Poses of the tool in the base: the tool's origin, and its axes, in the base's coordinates. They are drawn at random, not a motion.
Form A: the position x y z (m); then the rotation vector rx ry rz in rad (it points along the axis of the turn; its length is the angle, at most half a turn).
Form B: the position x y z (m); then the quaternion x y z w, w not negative. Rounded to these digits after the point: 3 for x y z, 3 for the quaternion.
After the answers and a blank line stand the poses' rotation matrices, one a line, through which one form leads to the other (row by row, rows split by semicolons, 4 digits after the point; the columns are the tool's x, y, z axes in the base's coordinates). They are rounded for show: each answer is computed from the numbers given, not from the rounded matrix.
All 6 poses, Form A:
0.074 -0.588 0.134 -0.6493 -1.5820 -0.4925
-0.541 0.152 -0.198 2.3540 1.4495 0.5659
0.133 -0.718 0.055 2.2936 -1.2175 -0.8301
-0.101 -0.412 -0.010 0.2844 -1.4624 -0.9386
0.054 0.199 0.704 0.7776 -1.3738 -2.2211
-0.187 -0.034 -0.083 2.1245 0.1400 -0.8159
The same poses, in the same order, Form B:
0.074 -0.588 0.134 -0.283 -0.691 -0.215 0.630
-0.541 0.152 -0.198 0.824 0.507 0.198 0.159
0.133 -0.718 0.055 0.823 -0.437 -0.298 0.206
-0.101 -0.412 -0.010 0.125 -0.640 -0.411 0.637
0.054 0.199 0.704 0.279 -0.493 -0.797 0.207
-0.187 -0.034 -0.083 0.847 0.056 -0.325 0.418

-0.0465 0.6623 -0.7478; 0.1208 0.7468 0.6540; 0.9916 -0.0599 -0.1148
0.4073 0.7723 0.4876; 0.8984 -0.4350 -0.0614; 0.1646 0.4631 -0.8709
0.4405 -0.5966 -0.6708; -0.8424 -0.5330 -0.0791; -0.3103 0.6000 -0.7374
-0.1579 0.3640 -0.9179; -0.6829 0.6312 0.3677; 0.7132 0.6849 0.1489
-0.7585 0.0544 -0.6493; -0.6053 -0.4278 0.6712; -0.2413 0.9022 0.3575
0.7823 0.3660 -0.5040; -0.1771 -0.6451 -0.7433; -0.5972 0.6708 -0.4399

